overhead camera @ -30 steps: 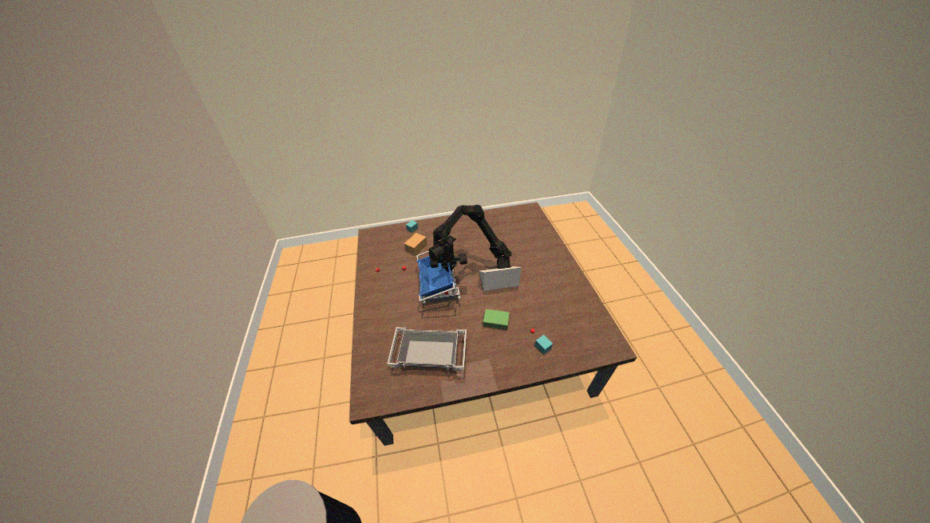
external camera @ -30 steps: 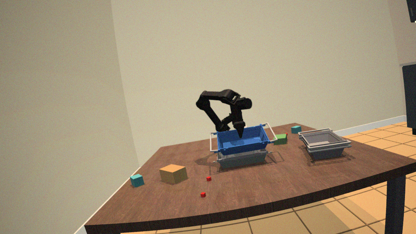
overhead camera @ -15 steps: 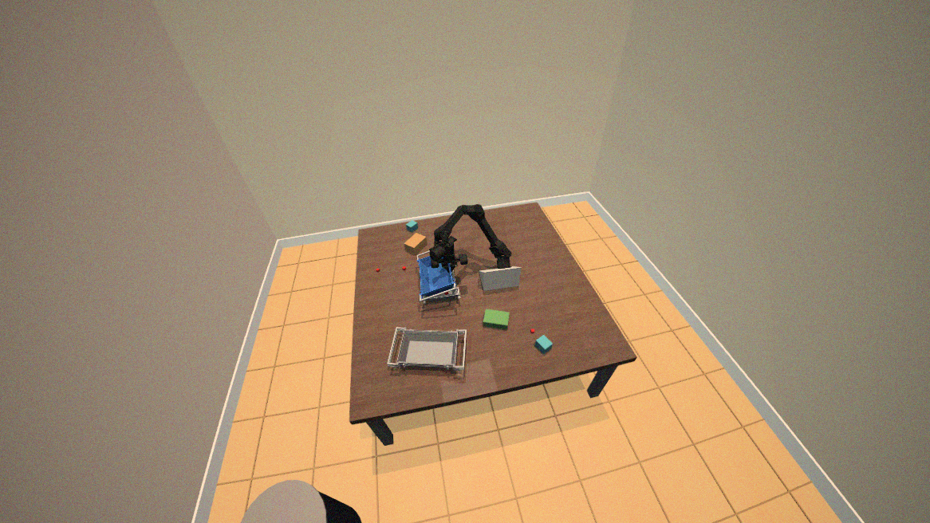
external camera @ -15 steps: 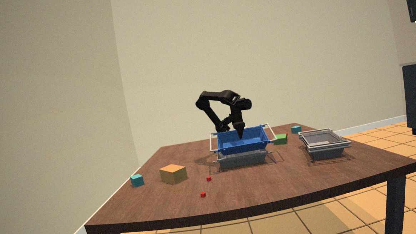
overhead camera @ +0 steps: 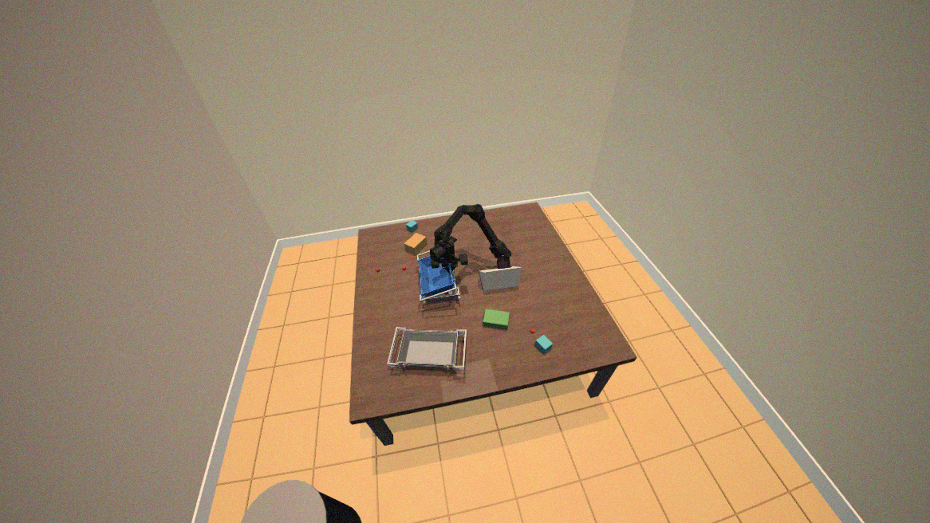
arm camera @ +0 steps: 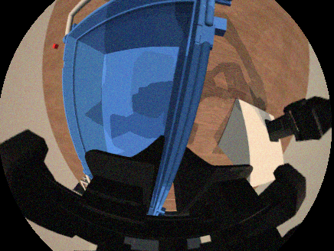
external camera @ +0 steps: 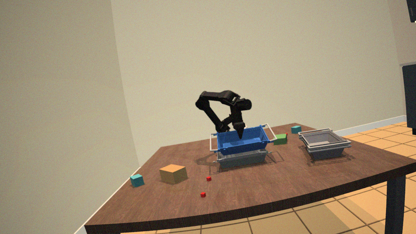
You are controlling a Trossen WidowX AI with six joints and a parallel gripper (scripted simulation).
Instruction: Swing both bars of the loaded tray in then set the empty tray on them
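My gripper tip is now 80 mm short of the blue tray and 10 mm below it. Round my gripper tip: orange block (170 mm ahead, 380 mm to the right, 80 mm below); then green block (180 mm behind, 280 mm to the left, 90 mm below).
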